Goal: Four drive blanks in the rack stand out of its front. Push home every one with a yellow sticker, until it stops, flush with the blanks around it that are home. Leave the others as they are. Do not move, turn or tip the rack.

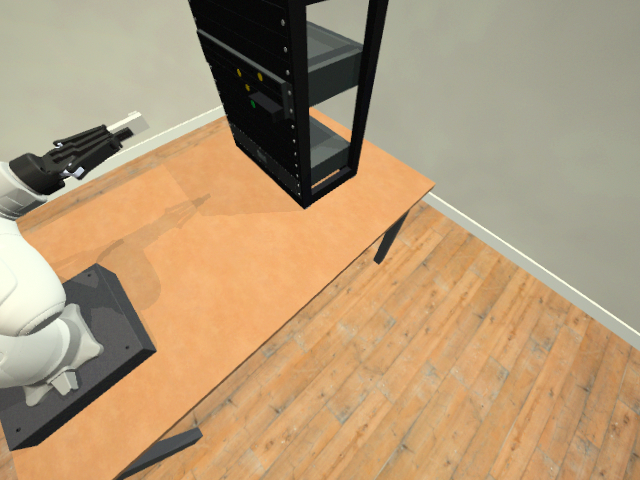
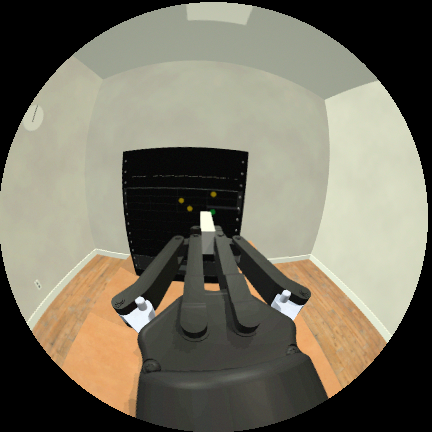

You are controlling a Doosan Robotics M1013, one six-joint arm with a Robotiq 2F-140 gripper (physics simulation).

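Observation:
The black rack point(image 1: 299, 155) point(image 2: 245, 175) stands upright on the table, with a wide bay of blanks across its front. Three yellow stickers show: left point(image 1: 238, 72) point(image 2: 181, 200), right point(image 1: 260, 76) point(image 2: 213, 194) and lower point(image 1: 247, 87) point(image 2: 189, 208). Their blanks look level with the front around them; the dark faces hide fine steps. The blank with a green sticker point(image 1: 252, 103) point(image 2: 213, 212) stands clearly out. My gripper point(image 1: 124, 131) point(image 2: 204, 220) is shut, well back from the rack front and touching no blank. A pale block shows at its fingertips.
The rack stands at the far end of the orange table point(image 1: 222, 258). The arm's dark base plate point(image 1: 111, 330) is at the near left. Grey boxes point(image 1: 333, 77) show inside the rack's open side. Walls rise behind it.

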